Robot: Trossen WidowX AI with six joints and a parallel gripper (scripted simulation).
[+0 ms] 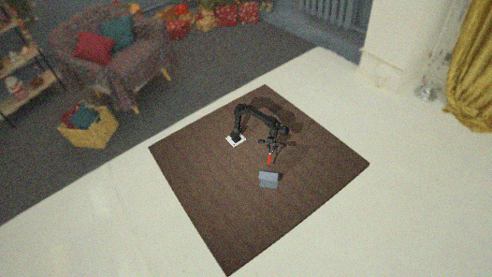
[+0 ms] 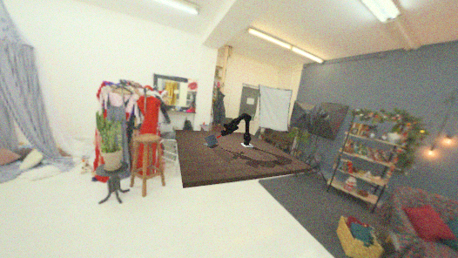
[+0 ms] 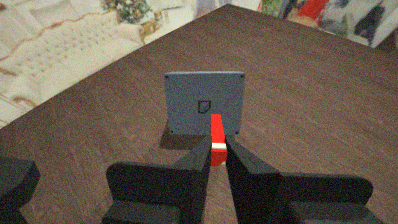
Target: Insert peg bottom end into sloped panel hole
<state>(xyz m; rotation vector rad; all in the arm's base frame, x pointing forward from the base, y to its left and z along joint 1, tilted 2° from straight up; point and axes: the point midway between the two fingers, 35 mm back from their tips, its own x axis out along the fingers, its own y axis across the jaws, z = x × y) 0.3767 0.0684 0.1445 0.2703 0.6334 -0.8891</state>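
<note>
Now: the grey sloped panel 80 mm ahead of my gripper tip, 80 mm to the right of it and 90 mm below it. The rest, counted from my gripper tip: red peg 10 mm below.
</note>
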